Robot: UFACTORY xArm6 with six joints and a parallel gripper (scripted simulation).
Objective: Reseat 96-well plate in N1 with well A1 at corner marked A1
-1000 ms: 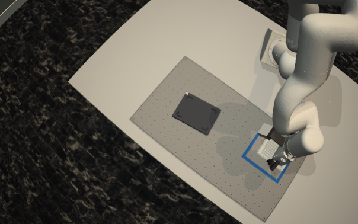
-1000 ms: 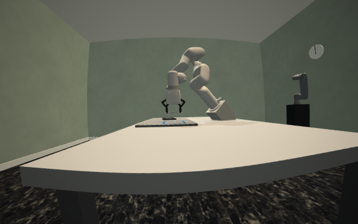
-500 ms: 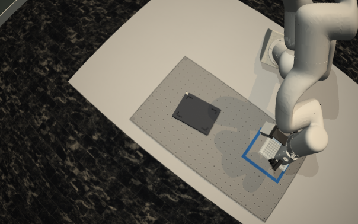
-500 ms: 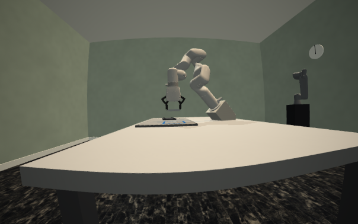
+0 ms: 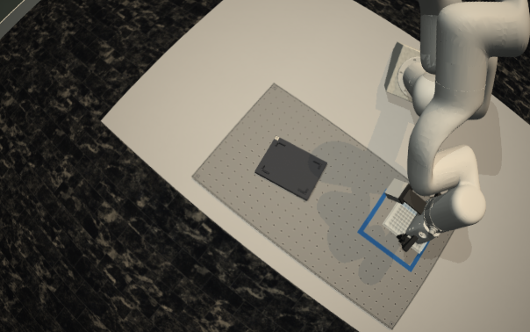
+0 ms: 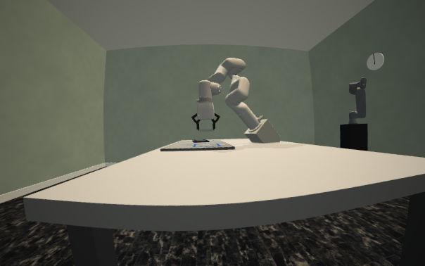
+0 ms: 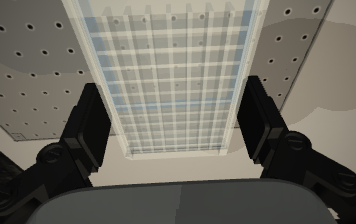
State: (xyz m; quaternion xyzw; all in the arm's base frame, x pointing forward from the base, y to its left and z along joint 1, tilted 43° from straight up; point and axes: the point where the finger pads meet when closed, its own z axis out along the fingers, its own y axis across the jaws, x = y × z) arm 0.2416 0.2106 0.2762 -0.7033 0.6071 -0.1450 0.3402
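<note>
Right now my hand is 14 cm short of the dark plate nest N1, 32 cm to the left of it and 9 cm above it. The rest, counted from my hand: small A1 mark: 13 cm ahead, 41 cm to the right, 9 cm below; then 96-well plate: 1 cm below.
</note>
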